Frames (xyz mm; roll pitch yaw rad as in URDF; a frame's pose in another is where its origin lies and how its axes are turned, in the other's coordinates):
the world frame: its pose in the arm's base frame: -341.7 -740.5 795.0 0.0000 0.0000 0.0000
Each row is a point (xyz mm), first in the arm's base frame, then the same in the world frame.
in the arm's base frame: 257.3 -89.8 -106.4
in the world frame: 599.0 650.7 -901.4
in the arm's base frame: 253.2 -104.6 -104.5
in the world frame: 594.9 635.9 -899.5
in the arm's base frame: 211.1 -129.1 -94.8
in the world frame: 552.8 611.4 -889.8
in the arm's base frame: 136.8 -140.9 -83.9
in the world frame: 478.5 599.6 -878.9
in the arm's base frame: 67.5 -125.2 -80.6
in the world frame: 409.2 615.3 -875.6
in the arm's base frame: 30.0 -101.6 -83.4
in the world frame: 371.7 638.9 -878.4
